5 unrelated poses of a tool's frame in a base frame.
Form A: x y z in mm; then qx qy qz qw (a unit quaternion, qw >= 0).
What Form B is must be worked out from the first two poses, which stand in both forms.
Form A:
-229 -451 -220 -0.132 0.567 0.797 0.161
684 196 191 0.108 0.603 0.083 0.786
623 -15 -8 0.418 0.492 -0.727 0.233
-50 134 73 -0.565 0.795 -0.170 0.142
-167 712 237 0.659 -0.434 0.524 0.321
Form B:
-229 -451 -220 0.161 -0.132 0.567 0.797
684 196 191 0.786 0.108 0.603 0.083
623 -15 -8 0.233 0.418 0.492 -0.727
-50 134 73 0.142 -0.565 0.795 -0.170
-167 712 237 0.321 0.659 -0.434 0.524

